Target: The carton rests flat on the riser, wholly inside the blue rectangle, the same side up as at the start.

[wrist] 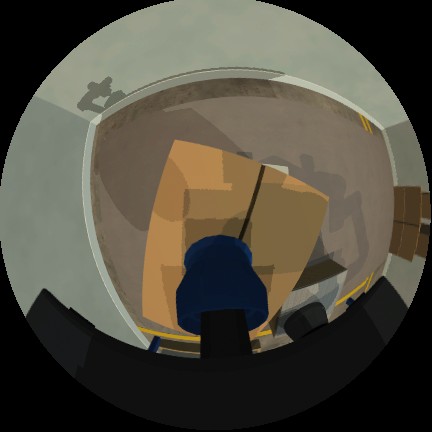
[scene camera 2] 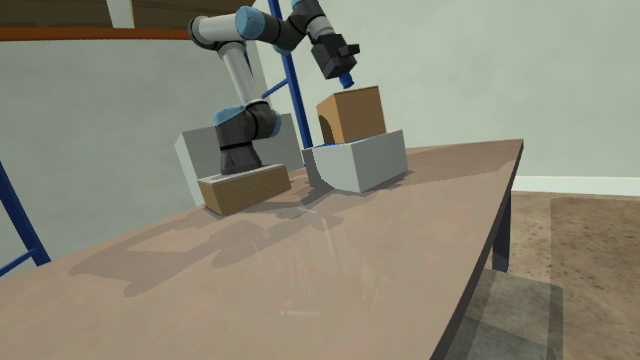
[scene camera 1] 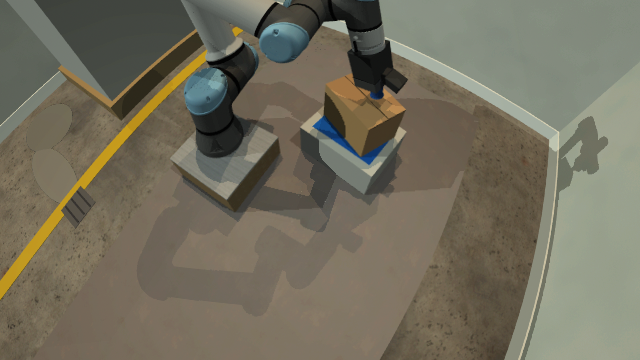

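Pixels of known places: hand, tool point: (wrist: 217, 263) (scene camera 2: 349, 85) (scene camera 1: 377, 94); arm's base, link origin: (wrist: 303, 317) (scene camera 2: 242, 170) (scene camera 1: 219, 137).
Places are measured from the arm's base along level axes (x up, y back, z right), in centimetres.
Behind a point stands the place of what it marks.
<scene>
The brown carton (scene camera 1: 352, 122) @(x 12.0, y -33.4, z -19.4 cm) (scene camera 2: 360, 114) @(x 8.9, y -40.9, z -23.1 cm) (wrist: 210, 200) @(x 15.5, y -38.6, z -27.2 cm) sits upright and looks flat on the pale riser (scene camera 1: 345, 162) @(x 0.5, y -35.7, z -14.6 cm) (scene camera 2: 381, 155) @(x -2.6, y -44.8, z -23.6 cm). It is turned relative to the blue rectangle (scene camera 1: 376, 154) @(x 2.5, y -41.8, z -21.0 cm), whose blue shows along its left and front sides. The carton's right lower corner seems to reach or cross the rectangle's right edge in scene camera 1; the far edges are hidden. My suction cup (scene camera 1: 377, 94) (scene camera 2: 346, 81) (wrist: 218, 255) is open, with a small gap above the carton's top in scene camera 2. Nothing is held.
The arm's base stands on a wood-sided block (scene camera 1: 230, 165) @(x 0.2, y -10.0, z 5.1 cm) (scene camera 2: 250, 192) @(x -5.8, y -15.7, z 3.6 cm), left of the riser. The table (scene camera 1: 320, 300) @(x -9.5, y -51.7, z 19.3 cm) (scene camera 2: 250, 300) @(x -9.5, y -57.0, z 18.2 cm) carries both. A blue rack post (scene camera 2: 296, 100) rises behind the riser. A grey box (scene camera 2: 195, 155) shows behind the base.
</scene>
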